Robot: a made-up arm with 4 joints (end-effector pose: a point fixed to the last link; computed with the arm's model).
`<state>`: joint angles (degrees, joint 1 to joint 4).
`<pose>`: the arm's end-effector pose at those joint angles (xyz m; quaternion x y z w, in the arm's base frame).
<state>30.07 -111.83 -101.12 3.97</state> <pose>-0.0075 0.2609 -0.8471 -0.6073 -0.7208 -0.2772 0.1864</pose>
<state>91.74 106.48 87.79 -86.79</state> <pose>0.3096 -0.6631 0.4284 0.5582 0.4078 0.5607 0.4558</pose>
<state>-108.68 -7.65 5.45 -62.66</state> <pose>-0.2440 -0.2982 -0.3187 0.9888 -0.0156 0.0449 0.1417</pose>
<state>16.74 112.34 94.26 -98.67</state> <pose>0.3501 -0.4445 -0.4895 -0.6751 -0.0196 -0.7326 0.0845</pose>
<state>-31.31 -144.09 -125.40 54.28</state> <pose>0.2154 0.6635 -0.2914 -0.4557 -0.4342 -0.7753 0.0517</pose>
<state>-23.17 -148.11 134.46 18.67</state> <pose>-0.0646 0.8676 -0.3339 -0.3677 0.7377 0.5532 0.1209</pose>
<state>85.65 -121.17 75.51 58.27</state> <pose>-0.3929 -0.3329 -0.5148 0.5825 -0.5894 -0.1659 0.5346</pose>
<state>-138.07 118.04 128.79 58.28</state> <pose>-0.1860 0.6706 0.5446 -0.4269 0.3495 0.8313 0.0670</pose>
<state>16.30 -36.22 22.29 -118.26</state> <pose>-0.0972 -0.0862 0.3772 0.5325 0.1927 0.0155 0.8241</pose>
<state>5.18 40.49 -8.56 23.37</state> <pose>-0.2510 -0.2339 0.3509 0.1037 0.0366 -0.0651 0.9918</pose>
